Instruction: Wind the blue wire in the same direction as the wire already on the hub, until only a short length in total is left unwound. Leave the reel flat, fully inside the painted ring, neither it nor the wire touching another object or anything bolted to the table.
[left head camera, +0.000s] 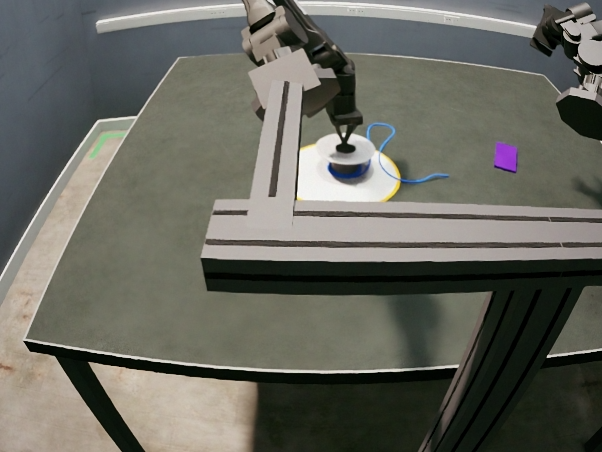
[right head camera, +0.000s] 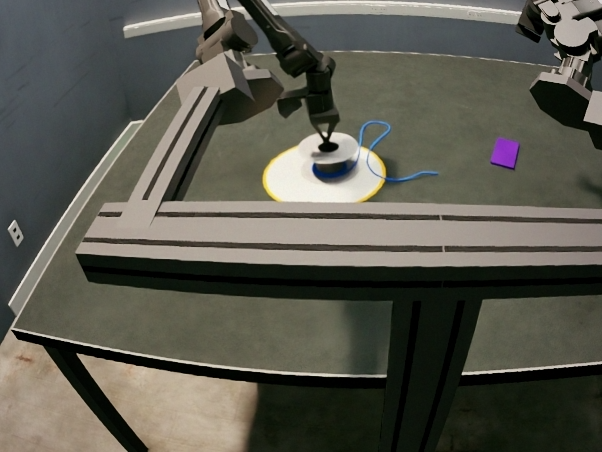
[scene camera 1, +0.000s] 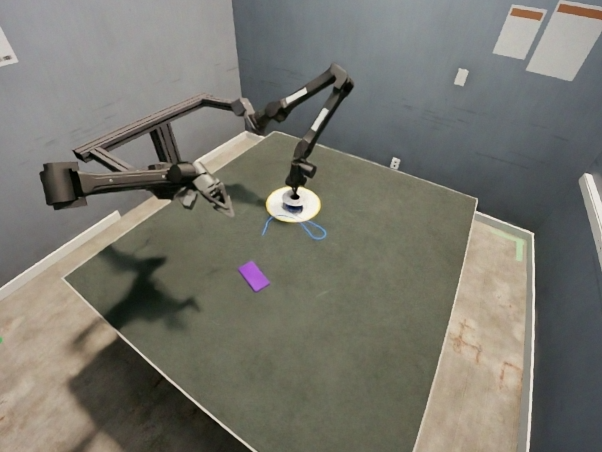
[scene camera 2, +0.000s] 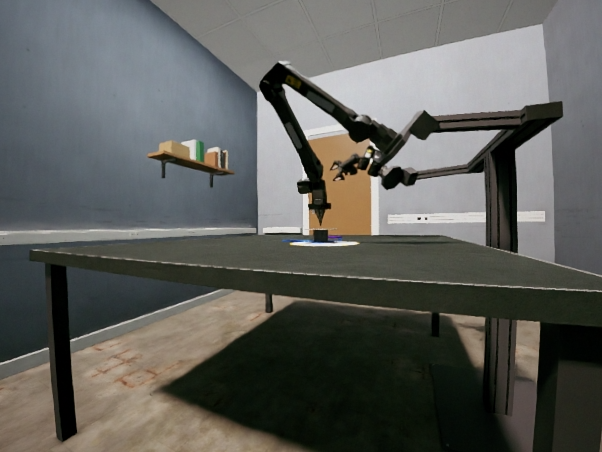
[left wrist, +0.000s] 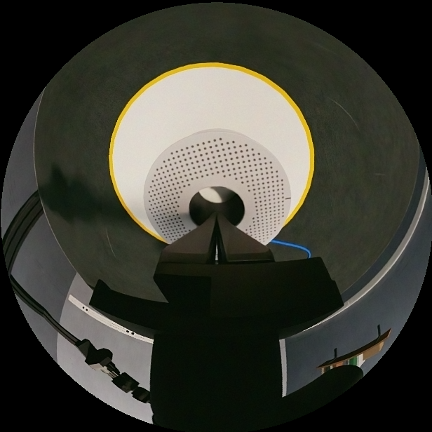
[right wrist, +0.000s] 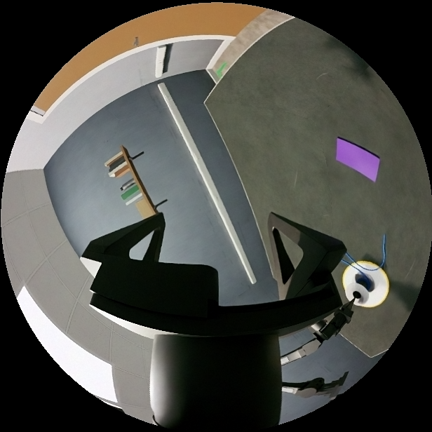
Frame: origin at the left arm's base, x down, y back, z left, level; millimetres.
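Seen in the pictures: left gripper, fingertip midpoint: (left head camera: 344, 143) (right head camera: 326, 142) (scene camera 1: 295, 194) (scene camera 2: 320, 225); right gripper, fingertip midpoint: (left head camera: 542, 33) (scene camera 1: 230, 213) (scene camera 2: 331, 175); left arm's base, origin of the base link: (scene camera 1: 256, 121) (scene camera 2: 392, 145); right arm's base, origin of the base link: (left head camera: 589, 111) (right head camera: 567, 98) (scene camera 2: 391, 177).
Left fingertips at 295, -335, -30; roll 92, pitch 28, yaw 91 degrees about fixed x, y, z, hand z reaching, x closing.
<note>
Pixels of each thing's top centre, then the offset from my left fingertips to it, as dx, dy, dz. "*": a spot on its surface instead.
- reel, middle of its top: (right head camera: 328, 146) (left head camera: 345, 147) (scene camera 2: 320, 228) (scene camera 1: 295, 196) +14, -1, -4
- yellow painted ring, surface spot: (right head camera: 264, 179) * +79, +84, +142
- purple flat block, middle of its top: (right head camera: 505, 151) (left head camera: 506, 156) (scene camera 1: 253, 275) +72, -216, -472
- grey frame beam, surface spot: (right head camera: 300, 227) * -349, +711, -240
The reel (left head camera: 345, 159) (right head camera: 337, 157) (scene camera 2: 320, 236) (left wrist: 220, 155) stands with its perforated white flange up, inside the yellow painted ring (left head camera: 400, 180) (right head camera: 264, 179) (left wrist: 111, 155). Dark blue wire lies around its hub. The loose blue wire (left head camera: 420, 180) (right head camera: 407, 178) (scene camera 1: 320, 238) (left wrist: 295, 244) leaves the hub, loops beyond the ring, recrosses its edge and ends outside it. My left gripper (left head camera: 345, 144) (right head camera: 326, 141) (scene camera 2: 320, 223) (left wrist: 216, 218) is shut and empty, pointing down at the flange's centre hole; contact cannot be told. My right gripper (right wrist: 215, 217) is open and empty, high and away from the reel.
A purple flat block (left head camera: 506, 157) (right head camera: 505, 153) (scene camera 1: 253, 276) (right wrist: 357, 158) lies on the table, apart from the wire's end. The grey frame beam (left head camera: 400, 229) (right head camera: 300, 227) crosses both head views and hides the ring's near edge. A wall shelf (scene camera 2: 190, 162) shows in scene camera 2.
</note>
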